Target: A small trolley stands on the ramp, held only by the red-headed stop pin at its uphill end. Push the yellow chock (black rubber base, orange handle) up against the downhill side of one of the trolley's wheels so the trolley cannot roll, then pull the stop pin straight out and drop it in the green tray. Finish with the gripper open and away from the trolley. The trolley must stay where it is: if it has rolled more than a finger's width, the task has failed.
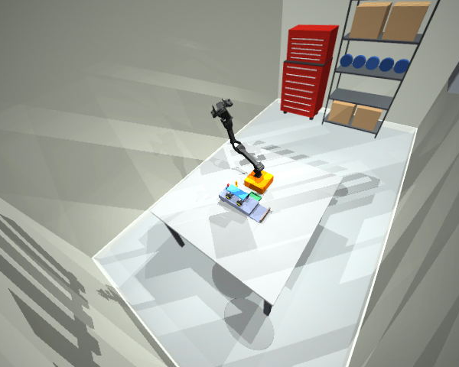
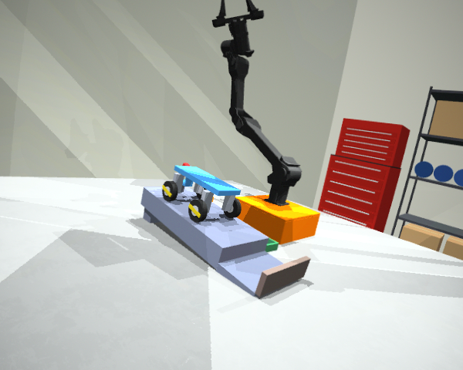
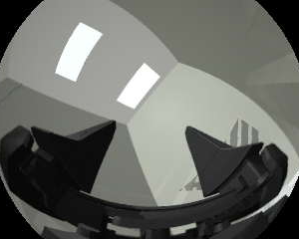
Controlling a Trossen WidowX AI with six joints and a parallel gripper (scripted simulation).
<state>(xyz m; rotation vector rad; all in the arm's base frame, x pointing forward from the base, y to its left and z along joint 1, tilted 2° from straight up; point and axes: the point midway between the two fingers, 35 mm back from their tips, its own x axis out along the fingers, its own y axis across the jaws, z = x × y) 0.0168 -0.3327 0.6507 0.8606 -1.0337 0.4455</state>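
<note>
Right now my gripper tip is 130 mm short of the yellow chock, 150 mm to the right of it and 750 mm above it. From my gripper tip the other things lie so: grey-blue ramp: 270 mm ahead, 280 mm to the left, 720 mm below; stop pin: 240 mm ahead, 160 mm to the left, 640 mm below; trolley: 270 mm ahead, 280 mm to the left, 660 mm below.
</note>
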